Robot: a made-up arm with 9 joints. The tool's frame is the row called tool.
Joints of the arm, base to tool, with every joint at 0 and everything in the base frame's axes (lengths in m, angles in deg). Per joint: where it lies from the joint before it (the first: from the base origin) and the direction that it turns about. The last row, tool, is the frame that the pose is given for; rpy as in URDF.
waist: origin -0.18 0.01 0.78 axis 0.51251 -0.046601 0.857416
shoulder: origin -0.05 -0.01 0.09 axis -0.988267 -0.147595 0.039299
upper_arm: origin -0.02 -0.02 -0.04 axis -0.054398 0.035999 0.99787
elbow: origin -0.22 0.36 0.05 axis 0 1 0
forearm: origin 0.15 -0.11 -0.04 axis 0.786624 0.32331 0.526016
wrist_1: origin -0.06 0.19 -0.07 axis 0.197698 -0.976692 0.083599
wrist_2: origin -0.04 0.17 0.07 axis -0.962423 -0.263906 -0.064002
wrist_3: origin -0.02 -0.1 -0.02 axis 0 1 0
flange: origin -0.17 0.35 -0.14 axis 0 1 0
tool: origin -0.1 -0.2 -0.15 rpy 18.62 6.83 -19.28
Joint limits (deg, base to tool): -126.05..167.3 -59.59..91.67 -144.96..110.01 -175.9..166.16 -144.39..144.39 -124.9..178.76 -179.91..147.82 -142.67..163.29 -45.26..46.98
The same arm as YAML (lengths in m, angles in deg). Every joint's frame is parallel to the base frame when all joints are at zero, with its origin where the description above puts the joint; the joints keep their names.
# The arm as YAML. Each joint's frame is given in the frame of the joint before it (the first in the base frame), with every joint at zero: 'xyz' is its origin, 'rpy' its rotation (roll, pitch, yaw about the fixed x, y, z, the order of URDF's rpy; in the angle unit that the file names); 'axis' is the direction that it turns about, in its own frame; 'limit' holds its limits. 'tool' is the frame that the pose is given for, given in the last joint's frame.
units:
  length: m
  angle: deg
joints:
  - name: waist
    type: revolute
    origin:
      xyz: [-0.18, 0.01, 0.78]
      rpy: [0.0, 0.0, 0.0]
    axis: [0.51251, -0.046601, 0.857416]
    limit:
      lower: -126.05
      upper: 167.3
  - name: shoulder
    type: revolute
    origin:
      xyz: [-0.05, -0.01, 0.09]
      rpy: [0.0, 0.0, 0.0]
    axis: [-0.988267, -0.147595, 0.039299]
    limit:
      lower: -59.59
      upper: 91.67
  - name: upper_arm
    type: revolute
    origin:
      xyz: [-0.02, -0.02, -0.04]
      rpy: [0.0, 0.0, 0.0]
    axis: [-0.054398, 0.035999, 0.99787]
    limit:
      lower: -144.96
      upper: 110.01
  - name: elbow
    type: revolute
    origin:
      xyz: [-0.22, 0.36, 0.05]
      rpy: [0.0, 0.0, 0.0]
    axis: "+y"
    limit:
      lower: -175.9
      upper: 166.16
  - name: forearm
    type: revolute
    origin:
      xyz: [0.15, -0.11, -0.04]
      rpy: [0.0, 0.0, 0.0]
    axis: [0.786624, 0.32331, 0.526016]
    limit:
      lower: -144.39
      upper: 144.39
  - name: wrist_1
    type: revolute
    origin:
      xyz: [-0.06, 0.19, -0.07]
      rpy: [0.0, 0.0, 0.0]
    axis: [0.197698, -0.976692, 0.083599]
    limit:
      lower: -124.9
      upper: 178.76
  - name: wrist_2
    type: revolute
    origin:
      xyz: [-0.04, 0.17, 0.07]
      rpy: [0.0, 0.0, 0.0]
    axis: [-0.962423, -0.263906, -0.064002]
    limit:
      lower: -179.91
      upper: 147.82
  - name: wrist_3
    type: revolute
    origin:
      xyz: [-0.02, -0.1, -0.02]
      rpy: [0.0, 0.0, 0.0]
    axis: "+y"
    limit:
      lower: -142.67
      upper: 163.29
  - name: flange
    type: revolute
    origin:
      xyz: [-0.17, 0.35, -0.14]
      rpy: [0.0, 0.0, 0.0]
    axis: "+y"
    limit:
      lower: -45.26
      upper: 46.98
tool:
  origin:
    xyz: [-0.1, -0.2, -0.15]
    rpy: [18.62, 6.83, -19.28]

